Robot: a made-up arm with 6 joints. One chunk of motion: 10 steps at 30 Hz.
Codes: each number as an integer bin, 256 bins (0 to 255) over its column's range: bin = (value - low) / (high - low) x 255, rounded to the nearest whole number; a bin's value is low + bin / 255 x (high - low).
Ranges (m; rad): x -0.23..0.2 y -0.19..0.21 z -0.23..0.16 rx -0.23..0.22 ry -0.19..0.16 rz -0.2..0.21
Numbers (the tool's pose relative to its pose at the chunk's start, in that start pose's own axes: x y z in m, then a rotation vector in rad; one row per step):
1: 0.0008 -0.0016 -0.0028 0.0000 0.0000 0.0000
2: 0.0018 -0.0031 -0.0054 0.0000 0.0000 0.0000
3: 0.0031 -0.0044 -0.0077 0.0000 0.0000 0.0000
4: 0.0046 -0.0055 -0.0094 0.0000 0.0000 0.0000
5: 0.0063 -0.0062 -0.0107 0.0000 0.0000 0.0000
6: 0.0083 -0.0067 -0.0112 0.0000 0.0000 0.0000
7: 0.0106 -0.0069 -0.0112 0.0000 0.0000 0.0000
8: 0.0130 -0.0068 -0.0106 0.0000 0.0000 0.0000
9: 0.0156 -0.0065 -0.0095 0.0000 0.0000 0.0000
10: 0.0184 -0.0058 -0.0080 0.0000 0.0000 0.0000
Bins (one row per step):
1: 137 120 149 130 138 124
2: 137 119 147 130 138 124
3: 138 118 145 130 138 124
4: 139 118 144 130 138 124
5: 140 117 143 130 138 124
6: 141 117 143 130 138 124
7: 143 117 143 130 138 124
8: 144 117 143 130 138 124
9: 146 117 144 130 138 124
10: 147 117 145 130 138 124

